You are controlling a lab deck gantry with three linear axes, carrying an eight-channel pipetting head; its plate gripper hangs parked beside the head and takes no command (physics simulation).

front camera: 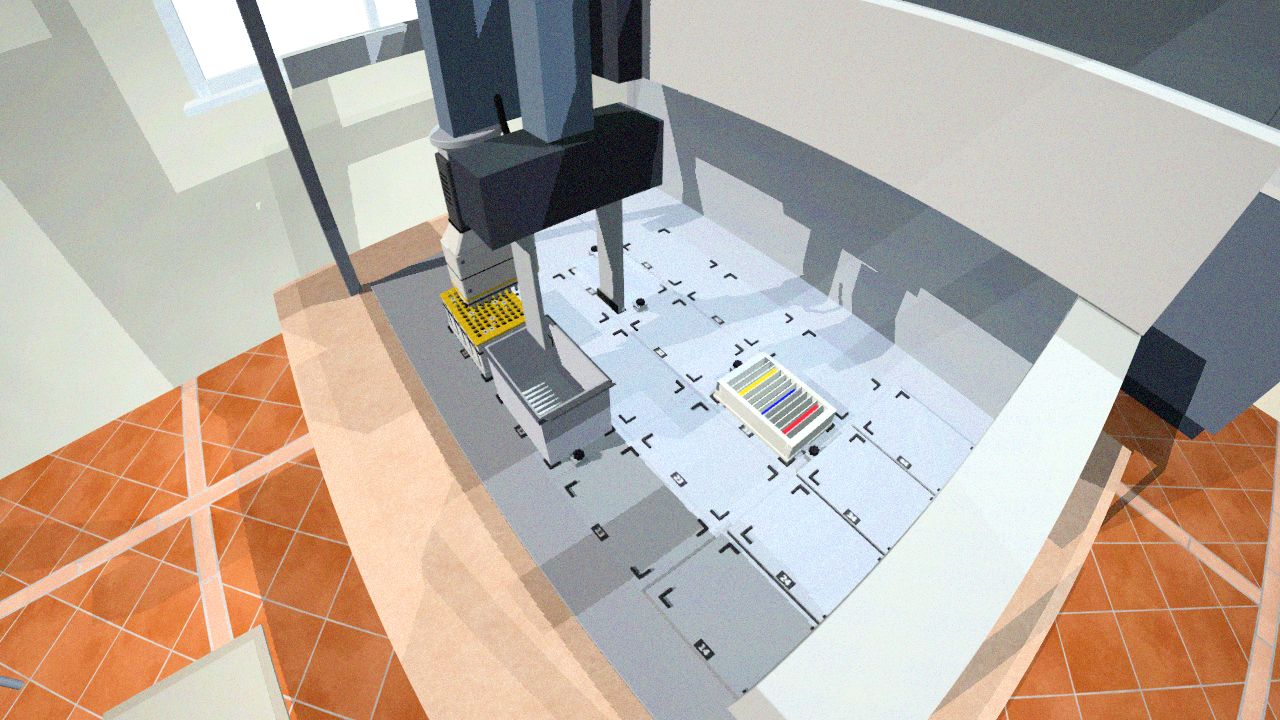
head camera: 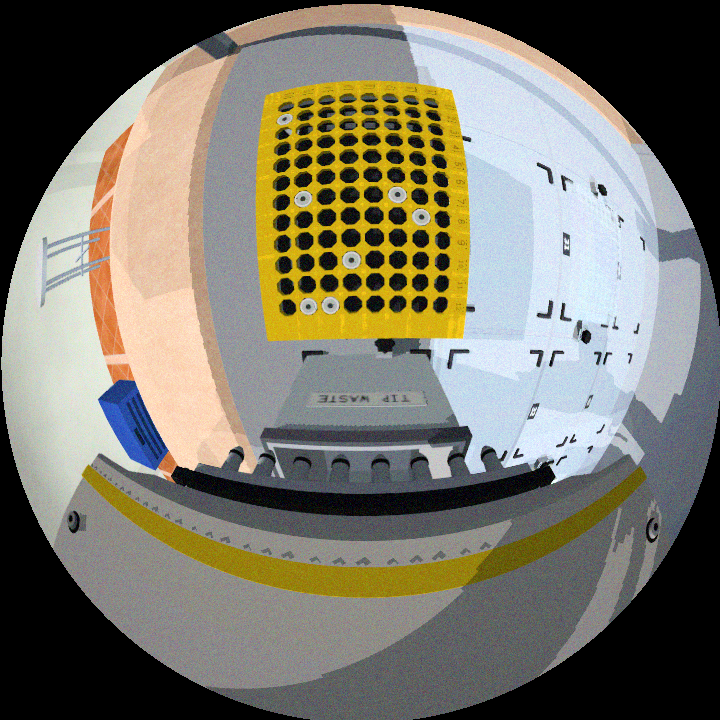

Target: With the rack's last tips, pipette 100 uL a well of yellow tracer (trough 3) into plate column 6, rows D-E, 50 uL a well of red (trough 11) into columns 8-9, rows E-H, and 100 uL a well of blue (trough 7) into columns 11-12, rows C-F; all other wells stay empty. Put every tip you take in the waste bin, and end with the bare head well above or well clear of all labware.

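Note:
The pipetting head [front camera: 477, 266] is low over the far part of the yellow tip rack [front camera: 487, 336] [head camera: 366, 329]. Its eight nozzles [head camera: 340, 464] show in a row in the head view, with no tip seen on them; their height over the rack is unclear. Several pale tips, such as one tip [head camera: 351, 259], sit scattered in the rack. My plate gripper [front camera: 578, 327] hangs beside the head, its two paddles wide apart and empty. The grey waste bin [front camera: 581, 425] [head camera: 362, 376] stands beside the rack. The white reservoir [front camera: 729, 401] holds yellow, blue and red troughs. No well plate shows.
Dark locating pegs, such as one peg [front camera: 578, 454], stand on the deck [front camera: 626, 501]. One gripper paddle [front camera: 529, 295] hangs across the bin's far end in the front view. A pale enclosure wall [front camera: 948, 501] edges the deck at the right.

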